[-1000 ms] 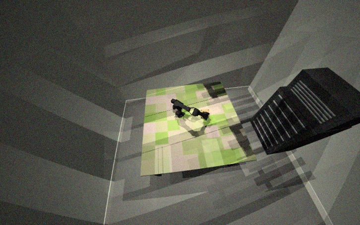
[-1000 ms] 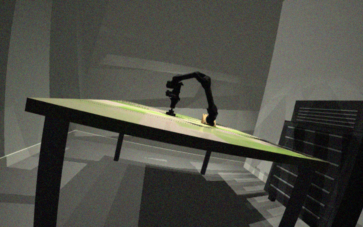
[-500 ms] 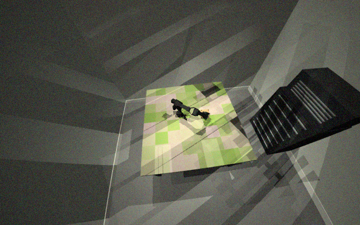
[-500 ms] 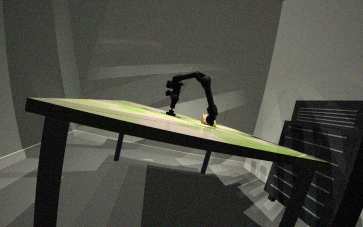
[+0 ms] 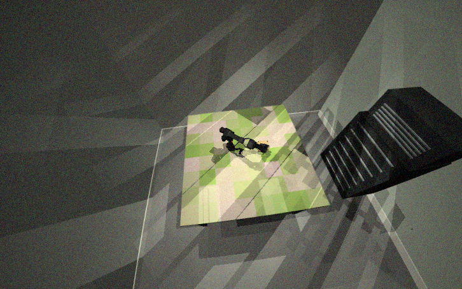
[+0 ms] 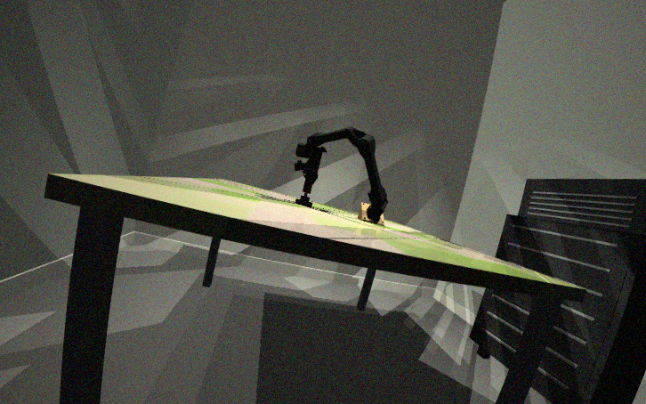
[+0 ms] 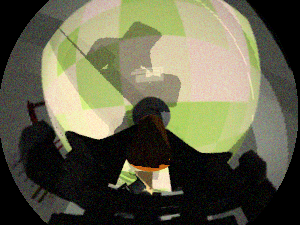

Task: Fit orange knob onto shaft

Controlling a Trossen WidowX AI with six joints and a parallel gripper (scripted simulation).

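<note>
My gripper tip is now 30 mm below the orange knob. From my gripper tip the other things lie so: round dark pedestal (40 mm below).
</note>
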